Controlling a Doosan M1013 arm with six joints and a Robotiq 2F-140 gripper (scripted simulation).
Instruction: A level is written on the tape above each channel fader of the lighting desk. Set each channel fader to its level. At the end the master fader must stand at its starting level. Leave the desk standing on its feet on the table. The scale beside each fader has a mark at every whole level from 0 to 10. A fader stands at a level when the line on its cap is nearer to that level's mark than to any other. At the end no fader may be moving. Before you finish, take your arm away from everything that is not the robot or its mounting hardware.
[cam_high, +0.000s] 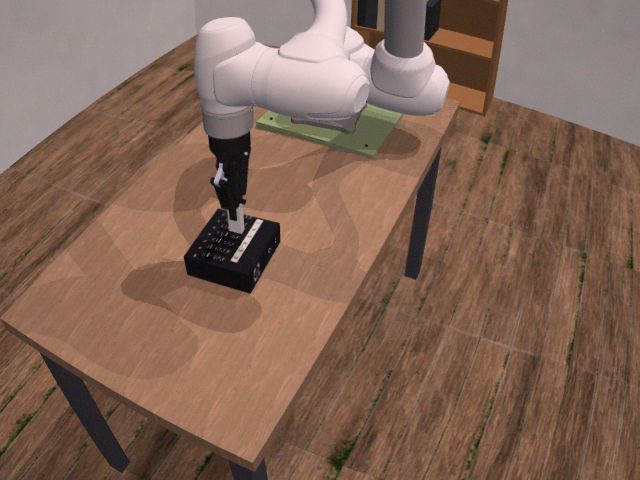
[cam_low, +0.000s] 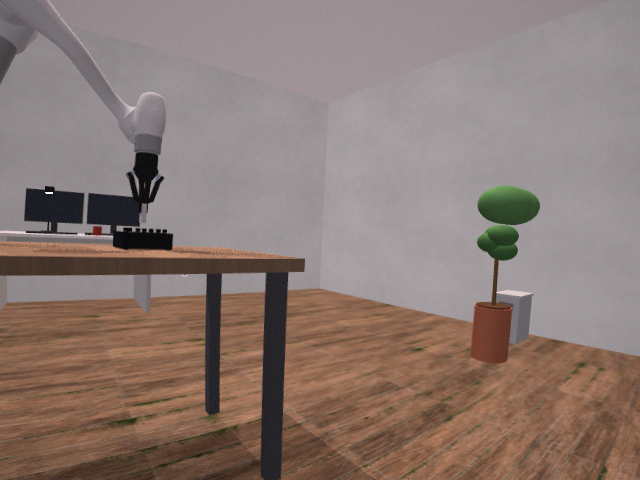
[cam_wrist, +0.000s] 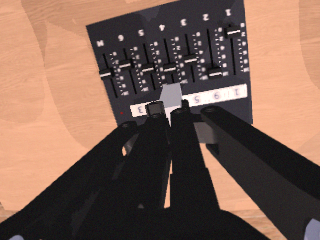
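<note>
Now: hand 2 cm to the left of the channel 4 fader and 5 cm above it. From my hand the other things lie so: channel 6 fader: 4 cm ahead, 4 cm to the right, 5 cm below; channel 2 fader: 4 cm behind, 1 cm to the right, 5 cm below; master fader: 7 cm ahead, 4 cm to the right, 5 cm below.
</note>
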